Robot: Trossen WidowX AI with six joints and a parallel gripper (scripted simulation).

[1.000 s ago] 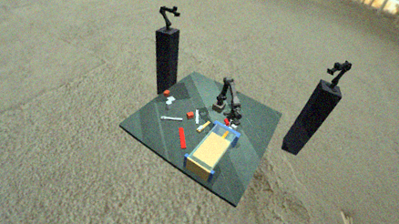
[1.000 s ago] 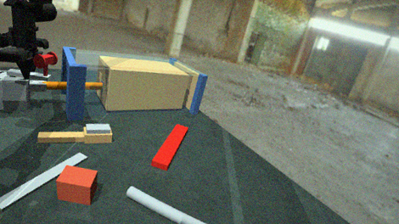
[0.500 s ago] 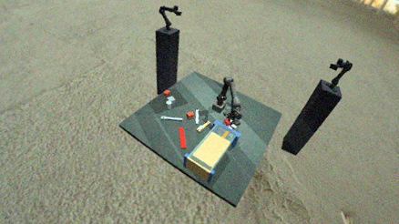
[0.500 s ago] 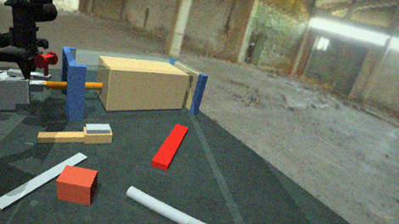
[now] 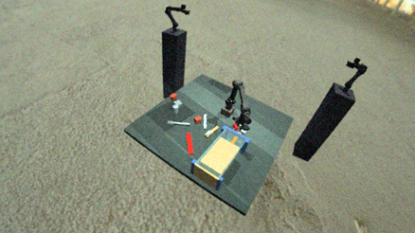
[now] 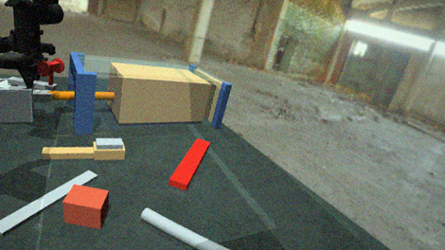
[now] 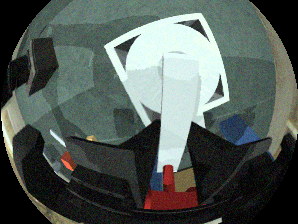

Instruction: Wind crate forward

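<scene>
The winch handle is 2 cm above my gripper tip, 1 cm to the right of it and 1 cm ahead of it. Round my gripper tip: wooden-handled tool 23 cm to the right, 10 cm ahead, 7 cm below; winch 6 cm below, 6 cm behind, 2 cm to the left; red knob 5 cm above, 4 cm ahead, 3 cm to the right.
</scene>
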